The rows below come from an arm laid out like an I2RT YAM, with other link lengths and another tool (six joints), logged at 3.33 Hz.
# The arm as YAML. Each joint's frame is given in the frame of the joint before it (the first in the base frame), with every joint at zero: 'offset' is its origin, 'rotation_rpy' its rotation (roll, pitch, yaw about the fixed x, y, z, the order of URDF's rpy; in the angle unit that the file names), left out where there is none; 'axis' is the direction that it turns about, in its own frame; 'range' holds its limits. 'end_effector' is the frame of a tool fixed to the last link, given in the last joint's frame.
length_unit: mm
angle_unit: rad
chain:
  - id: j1
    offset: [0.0, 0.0, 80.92]
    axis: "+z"
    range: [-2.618, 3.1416]
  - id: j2
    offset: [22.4, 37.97, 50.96]
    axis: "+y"
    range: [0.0, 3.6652]
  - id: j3
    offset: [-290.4, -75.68, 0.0]
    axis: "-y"
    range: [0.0, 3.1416]
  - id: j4
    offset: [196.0, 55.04, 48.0]
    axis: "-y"
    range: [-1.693, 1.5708]
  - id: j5
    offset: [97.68, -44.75, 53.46]
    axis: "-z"
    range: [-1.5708, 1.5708]
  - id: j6
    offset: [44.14, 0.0, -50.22]
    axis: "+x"
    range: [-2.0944, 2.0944]
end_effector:
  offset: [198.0, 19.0, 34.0]
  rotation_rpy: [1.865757, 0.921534, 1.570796]
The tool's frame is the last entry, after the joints.
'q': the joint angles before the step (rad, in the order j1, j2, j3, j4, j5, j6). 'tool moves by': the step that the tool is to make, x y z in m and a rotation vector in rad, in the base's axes. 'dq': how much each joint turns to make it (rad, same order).
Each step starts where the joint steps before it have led.
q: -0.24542 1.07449 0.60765 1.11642 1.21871 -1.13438
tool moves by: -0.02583 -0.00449 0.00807 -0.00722 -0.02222 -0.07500
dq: -0.02730 0.01368 -0.00940 0.13849 0.03546 -0.09745
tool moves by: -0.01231 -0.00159 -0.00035 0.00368 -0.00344 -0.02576
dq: -0.01645 -0.01876 -0.00768 0.00135 0.00981 -0.01066
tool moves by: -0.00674 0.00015 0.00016 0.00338 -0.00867 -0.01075
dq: -0.00345 -0.01257 -0.00307 0.00134 0.00922 -0.00367
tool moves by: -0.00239 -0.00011 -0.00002 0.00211 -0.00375 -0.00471
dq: -0.00138 -0.00344 0.00002 0.00010 0.00455 -0.00061
